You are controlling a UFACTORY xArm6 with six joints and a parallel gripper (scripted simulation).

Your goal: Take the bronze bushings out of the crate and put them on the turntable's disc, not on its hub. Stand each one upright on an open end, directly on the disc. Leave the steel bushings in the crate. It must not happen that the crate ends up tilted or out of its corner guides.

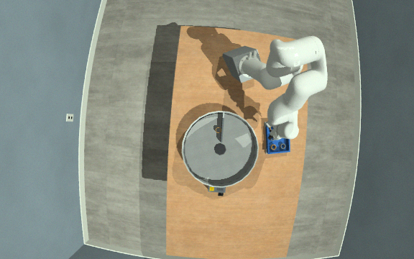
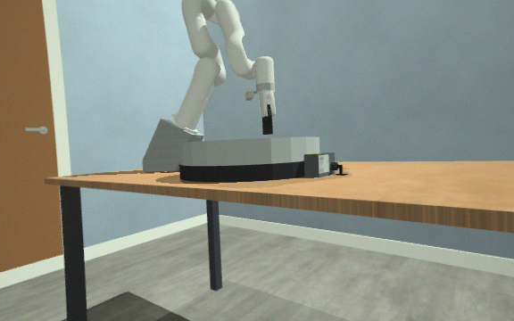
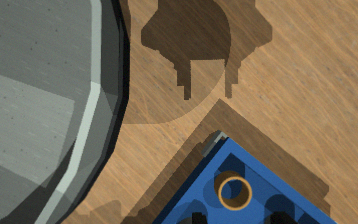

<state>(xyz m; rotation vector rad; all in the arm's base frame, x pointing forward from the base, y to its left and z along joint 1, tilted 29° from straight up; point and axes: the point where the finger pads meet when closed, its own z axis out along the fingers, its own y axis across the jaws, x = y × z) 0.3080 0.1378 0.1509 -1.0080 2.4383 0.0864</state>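
My gripper is now 130 mm above the blue crate, 60 mm to the right of it and 40 mm short of it. Also, from my hand: grey turntable disc (280 mm to the right, 130 mm ahead, 100 mm below).
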